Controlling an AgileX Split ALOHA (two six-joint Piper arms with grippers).
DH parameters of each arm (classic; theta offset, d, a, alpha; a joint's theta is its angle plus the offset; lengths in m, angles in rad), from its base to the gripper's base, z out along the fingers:
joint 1: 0 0.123 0 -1.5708
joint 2: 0.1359 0 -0.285 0
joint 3: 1.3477 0 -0.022 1.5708
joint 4: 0 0.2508 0 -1.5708
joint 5: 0 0 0.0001 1.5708
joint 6: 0 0.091 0 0
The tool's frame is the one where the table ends.
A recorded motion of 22 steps. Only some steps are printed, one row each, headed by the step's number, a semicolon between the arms.
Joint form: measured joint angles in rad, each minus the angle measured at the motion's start. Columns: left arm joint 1, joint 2, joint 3, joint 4, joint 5, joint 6; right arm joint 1, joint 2, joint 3, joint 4, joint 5, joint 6.
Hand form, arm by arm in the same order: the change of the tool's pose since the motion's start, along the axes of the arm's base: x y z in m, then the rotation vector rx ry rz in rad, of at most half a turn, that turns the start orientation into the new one. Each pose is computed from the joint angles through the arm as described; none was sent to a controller.
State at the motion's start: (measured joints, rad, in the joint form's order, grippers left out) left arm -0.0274 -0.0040 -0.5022 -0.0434 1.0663 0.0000; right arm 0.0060 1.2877 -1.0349 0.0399 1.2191 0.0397
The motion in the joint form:
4: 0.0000 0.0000 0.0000 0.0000 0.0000 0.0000; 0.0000 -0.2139 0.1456 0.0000 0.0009 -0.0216
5: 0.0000 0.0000 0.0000 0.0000 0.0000 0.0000; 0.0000 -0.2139 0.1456 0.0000 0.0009 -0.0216
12: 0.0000 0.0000 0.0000 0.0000 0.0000 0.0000; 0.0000 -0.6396 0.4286 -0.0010 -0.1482 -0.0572
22: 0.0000 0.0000 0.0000 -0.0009 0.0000 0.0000; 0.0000 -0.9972 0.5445 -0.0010 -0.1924 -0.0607
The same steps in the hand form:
4: 0.0000 0.0000 0.0000 0.0000 0.0000 0.0000; -0.0522 -0.0003 0.0032 -0.0043 -0.0682 0.0211
5: 0.0000 0.0000 0.0000 0.0000 0.0000 0.0000; -0.0522 -0.0003 0.0032 -0.0043 -0.0682 0.0211
12: 0.0000 0.0000 0.0000 0.0000 0.0000 0.0000; -0.1311 -0.0011 -0.0161 -0.0198 -0.3612 0.0479
22: 0.0000 -0.0001 0.0000 -0.0007 0.0000 -0.0005; -0.1840 -0.0015 -0.0243 -0.0267 -0.6471 0.0462

